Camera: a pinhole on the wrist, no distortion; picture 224 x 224 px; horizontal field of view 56.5 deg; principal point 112.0 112.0 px. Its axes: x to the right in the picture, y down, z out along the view. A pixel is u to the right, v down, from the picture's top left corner.
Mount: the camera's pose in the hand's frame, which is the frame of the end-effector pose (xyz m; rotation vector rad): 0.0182 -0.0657 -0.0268 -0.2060 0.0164 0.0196
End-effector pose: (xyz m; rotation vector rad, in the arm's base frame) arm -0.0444 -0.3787 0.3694 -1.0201 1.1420 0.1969
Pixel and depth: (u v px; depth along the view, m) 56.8 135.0 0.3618
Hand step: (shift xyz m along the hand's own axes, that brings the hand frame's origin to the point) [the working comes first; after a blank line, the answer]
In the camera's frame: -0.0958 0.0399 0.3618

-0.0733 0.0457 0.3209
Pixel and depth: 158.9 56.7 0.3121
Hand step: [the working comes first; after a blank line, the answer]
In the camera's frame: 0.0702 -0.0828 0.3121

0.0946 -0.0816 0.2943
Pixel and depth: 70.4 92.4 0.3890
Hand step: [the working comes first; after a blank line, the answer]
In the camera's frame: -0.0776 -0.0366 0.3890

-0.0531 -0.0233 0.3628
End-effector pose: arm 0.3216 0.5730 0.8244 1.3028 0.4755 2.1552
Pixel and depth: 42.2 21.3 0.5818
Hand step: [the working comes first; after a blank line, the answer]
In the camera's frame: -0.1948 -0.2532 0.5818

-0.1629 -0.1978 0.5979
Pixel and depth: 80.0 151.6 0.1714
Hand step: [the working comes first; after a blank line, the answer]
In the camera's frame: -0.0263 0.0326 0.1714

-0.0063 0.0008 0.1348
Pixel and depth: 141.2 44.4 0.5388
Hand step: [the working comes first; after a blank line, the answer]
In the camera's frame: 0.0755 -0.1747 0.5388

0.1050 -0.1251 0.5349
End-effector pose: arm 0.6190 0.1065 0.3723 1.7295 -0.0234 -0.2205
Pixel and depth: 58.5 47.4 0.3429
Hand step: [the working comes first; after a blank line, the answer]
In the camera's frame: -0.0880 -0.1063 0.3429

-0.0626 -0.1011 0.3321
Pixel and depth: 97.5 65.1 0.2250
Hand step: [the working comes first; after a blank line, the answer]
In the camera's frame: -0.0157 -0.0506 0.2250

0.0068 -0.0695 0.2040
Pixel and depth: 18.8 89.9 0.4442
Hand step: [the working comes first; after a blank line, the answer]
In the camera's frame: -0.1986 -0.0471 0.4442

-0.1730 -0.0244 0.4212
